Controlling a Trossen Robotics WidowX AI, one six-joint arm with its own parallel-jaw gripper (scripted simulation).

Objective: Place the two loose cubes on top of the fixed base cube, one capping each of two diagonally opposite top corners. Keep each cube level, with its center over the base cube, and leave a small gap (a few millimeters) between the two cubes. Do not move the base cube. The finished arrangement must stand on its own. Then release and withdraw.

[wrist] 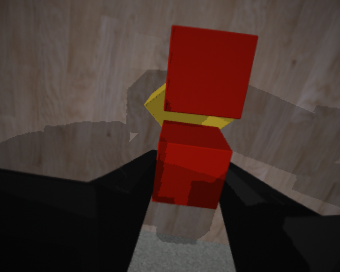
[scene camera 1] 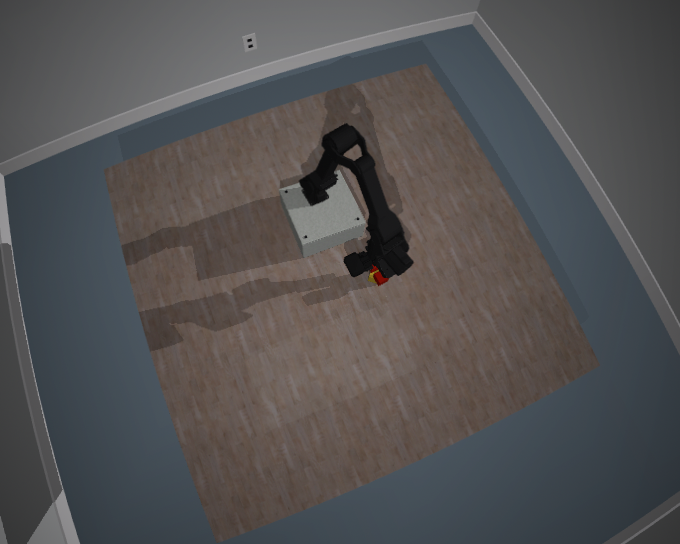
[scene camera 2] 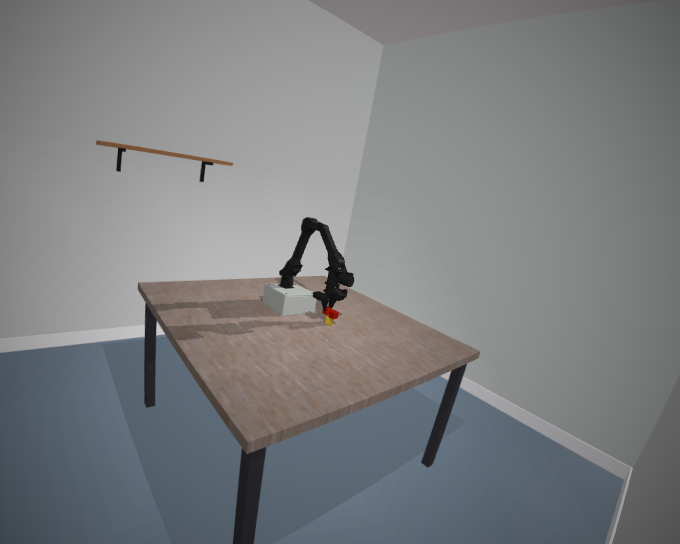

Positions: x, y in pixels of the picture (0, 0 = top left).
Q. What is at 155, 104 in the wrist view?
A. A yellow cube.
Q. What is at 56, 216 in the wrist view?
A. My gripper.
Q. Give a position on a red cube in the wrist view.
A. At 208, 73
